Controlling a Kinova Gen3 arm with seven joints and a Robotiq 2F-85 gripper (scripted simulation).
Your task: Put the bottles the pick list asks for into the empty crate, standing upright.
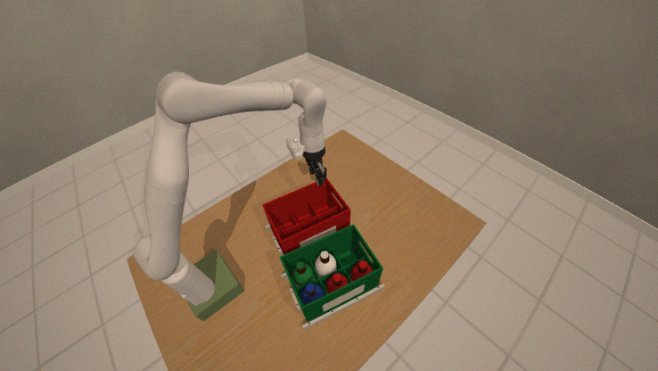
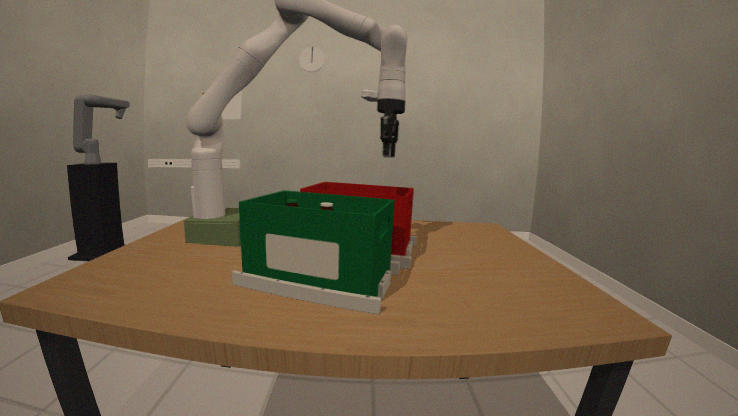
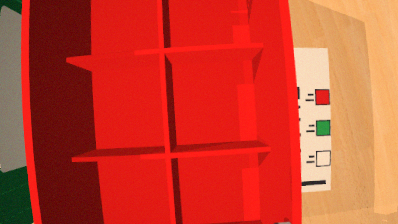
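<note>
My gripper is now 190 mm above the white-labelled bottle, 180 mm to the left of it and 170 mm past it. From my hand the other things lie so: green crate (210 mm to the right, 190 mm below, 190 mm behind); red crate (190 mm below, 70 mm behind); green-label bottle (250 mm behind, 190 mm below, 140 mm to the right).
</note>
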